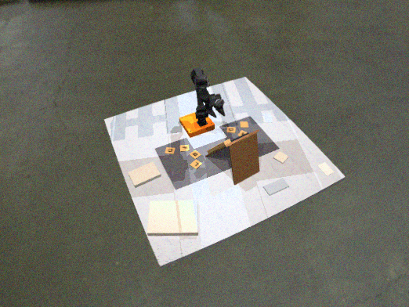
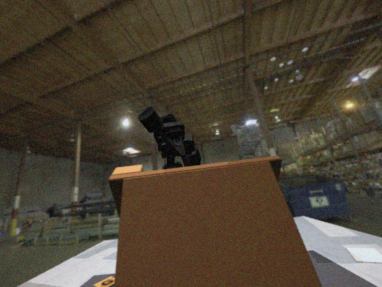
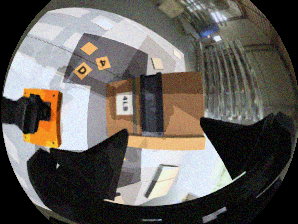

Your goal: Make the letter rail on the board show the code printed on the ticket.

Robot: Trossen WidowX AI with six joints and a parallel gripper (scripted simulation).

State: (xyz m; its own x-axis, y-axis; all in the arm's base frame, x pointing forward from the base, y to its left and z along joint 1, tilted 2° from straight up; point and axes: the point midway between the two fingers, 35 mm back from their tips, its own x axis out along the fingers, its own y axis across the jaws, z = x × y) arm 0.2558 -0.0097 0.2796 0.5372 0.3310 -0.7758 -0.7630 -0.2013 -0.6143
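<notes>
My gripper tip is now 6 cm past the dark mat, 1 cm to the left of it and 30 cm above it. Also, from my gripper tip: grey plate: 43 cm ahead, 17 cm to the left, 30 cm below; then white ticket: 3 cm ahead, 5 cm to the left, 23 cm below.
</notes>
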